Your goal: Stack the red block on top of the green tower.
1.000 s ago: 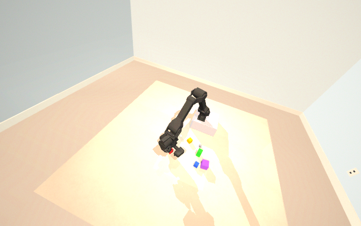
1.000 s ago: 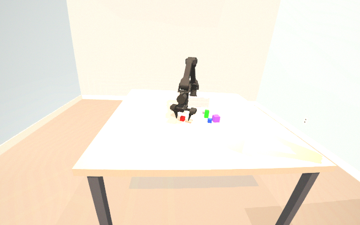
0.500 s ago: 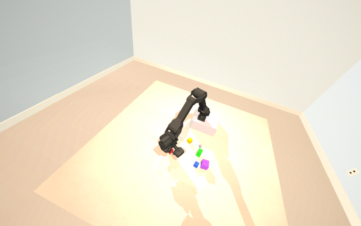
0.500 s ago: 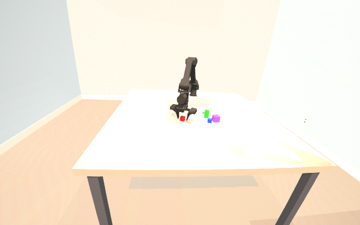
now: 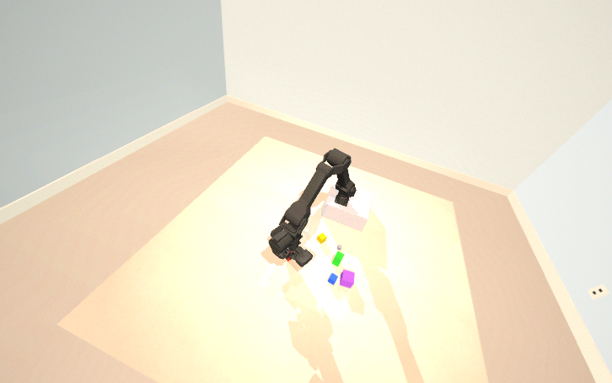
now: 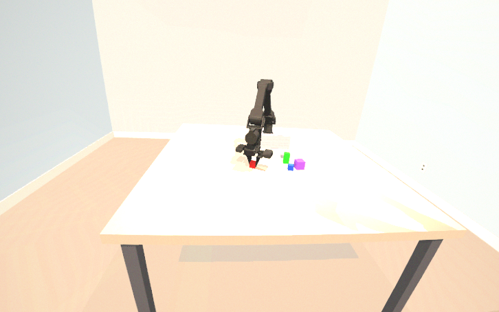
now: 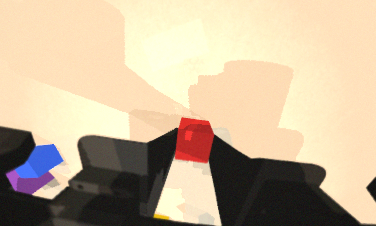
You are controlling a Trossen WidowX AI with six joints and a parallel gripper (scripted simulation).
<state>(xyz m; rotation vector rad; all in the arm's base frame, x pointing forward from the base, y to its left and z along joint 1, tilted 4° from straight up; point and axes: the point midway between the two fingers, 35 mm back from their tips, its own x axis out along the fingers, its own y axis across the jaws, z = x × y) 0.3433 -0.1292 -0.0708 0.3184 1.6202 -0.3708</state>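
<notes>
The small grey piece is 19 cm to the left of my gripper tip and 14 cm behind it. The rest, counted from my gripper tip: red block 1 cm above; yellow cube 14 cm behind, 10 cm to the left, 1 cm above; blue cube 20 cm to the left, 2 cm ahead, 1 cm above.
</notes>
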